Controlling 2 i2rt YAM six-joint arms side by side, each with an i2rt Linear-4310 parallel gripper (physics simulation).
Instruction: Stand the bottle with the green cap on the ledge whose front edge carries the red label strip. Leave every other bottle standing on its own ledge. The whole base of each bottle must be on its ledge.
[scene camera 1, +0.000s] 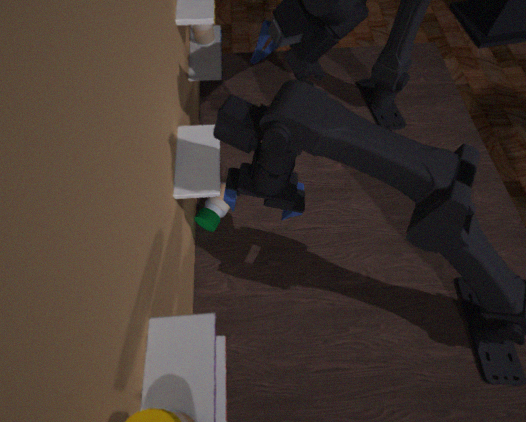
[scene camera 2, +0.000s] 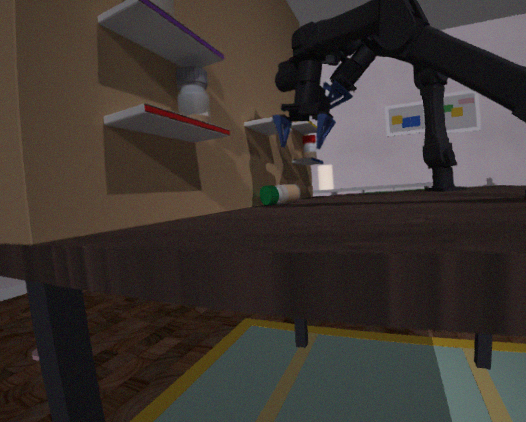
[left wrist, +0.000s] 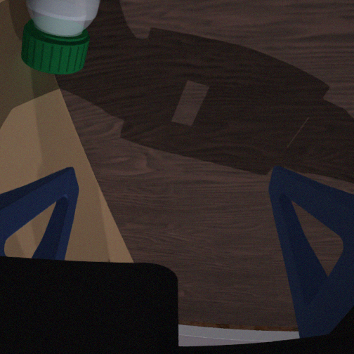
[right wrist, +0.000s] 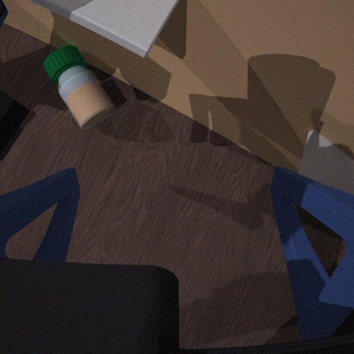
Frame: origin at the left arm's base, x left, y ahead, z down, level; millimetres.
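Where they show: left gripper, between the fingertips: (scene camera 1: 258, 213) (scene camera 2: 299, 147); right gripper, between the fingertips: (scene camera 1: 263, 84); left arm's base, origin of its link: (scene camera 1: 486, 327); right arm's base, origin of its link: (scene camera 1: 380, 104) (scene camera 2: 443, 190).
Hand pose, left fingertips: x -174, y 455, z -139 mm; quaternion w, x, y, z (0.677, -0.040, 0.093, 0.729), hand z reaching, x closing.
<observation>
Each offset is from my left fingertips to the centre of the thing. "spot": to the spot under its first point.
The green-capped bottle {dx -78, dy +100, dz +111 mm} (scene camera 1: 217, 206) (scene camera 2: 289, 193) (left wrist: 55, 47) (right wrist: 87, 100) lies on its side on the table, close to the wall board. The ledge with the red strip {dx +333, dy +77, dz -11 mm} (scene camera 1: 221, 385) (scene camera 2: 187, 121) is mounted below the purple-strip ledge {dx +333, dy +77, dz -151 mm} (scene camera 1: 185, 345) (scene camera 2: 160, 37). A grey-capped bottle {dx +271, dy +90, dz -69 mm} (scene camera 2: 193, 97) stands on the red-strip ledge. My left gripper (scene camera 1: 261, 209) (scene camera 2: 301, 145) (left wrist: 173, 177) is open and empty, above the table near the lying bottle, pointing down in scene camera 2. My right gripper (right wrist: 174, 178) is open and empty, farther back; its fingers are partly hidden in scene camera 1.
A yellow-capped bottle {spot: dx +339, dy +74, dz -262 mm} (scene camera 1: 152, 416) is on the purple-strip ledge. A white ledge {dx -65, dy +111, dz -81 mm} (scene camera 1: 197, 162) (scene camera 2: 260, 125) is mounted above the lying bottle, near my left wrist. Farther along, a red-capped bottle {dx -505, dy +149, dz -69 mm} (scene camera 2: 310, 142) stands on a lower ledge {dx -464, dy +145, dz -11 mm} (scene camera 1: 205, 65) (scene camera 2: 307, 161) beneath another ledge {spot: dx -388, dy +138, dz -157 mm} (scene camera 1: 195, 12).
</observation>
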